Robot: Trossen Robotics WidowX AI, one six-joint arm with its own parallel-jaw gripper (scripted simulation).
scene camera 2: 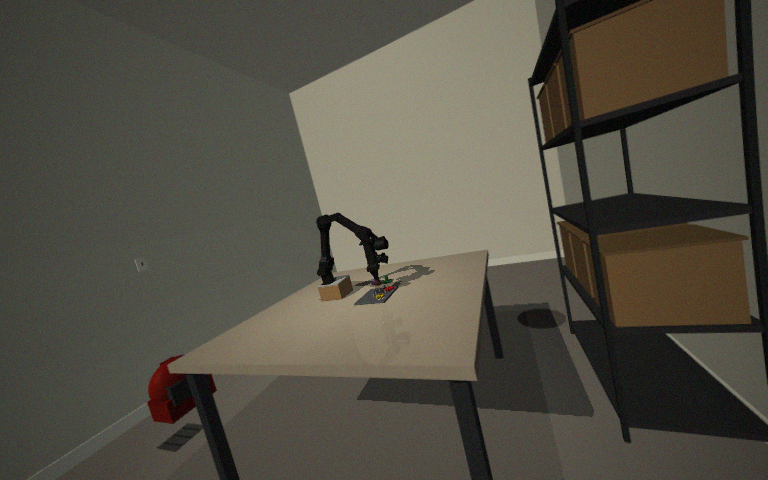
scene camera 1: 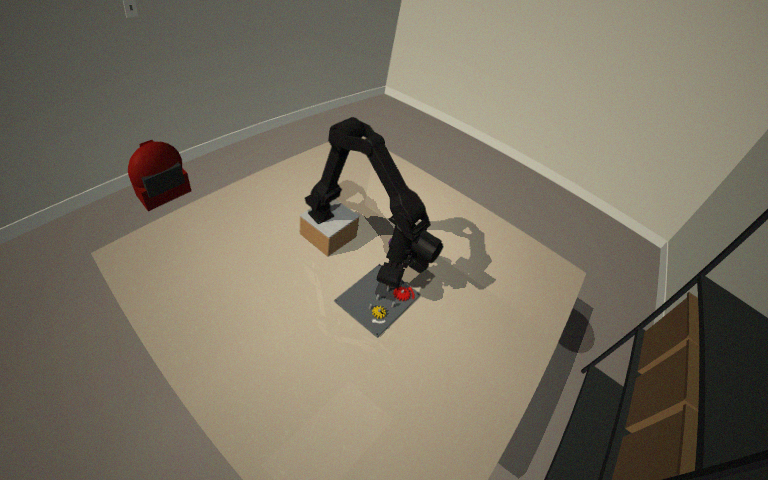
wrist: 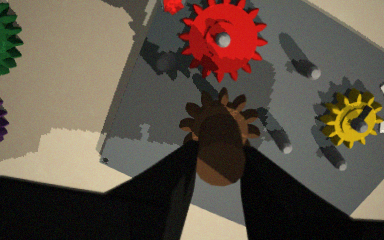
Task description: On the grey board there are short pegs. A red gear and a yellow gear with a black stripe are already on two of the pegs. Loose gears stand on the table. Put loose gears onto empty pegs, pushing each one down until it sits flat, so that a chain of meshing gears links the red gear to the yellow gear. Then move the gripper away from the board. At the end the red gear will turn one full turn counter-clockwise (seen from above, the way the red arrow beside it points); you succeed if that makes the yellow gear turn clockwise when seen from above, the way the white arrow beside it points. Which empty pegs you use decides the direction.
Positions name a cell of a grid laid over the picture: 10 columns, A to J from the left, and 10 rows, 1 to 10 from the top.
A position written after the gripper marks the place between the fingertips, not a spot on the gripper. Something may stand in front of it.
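Observation:
Scene camera 1 shows the gripper (scene camera 1: F6). In the wrist view, the gripper (wrist: F7) carries a brown gear (wrist: F6); a yellow gear (wrist: I6) is visible as well.

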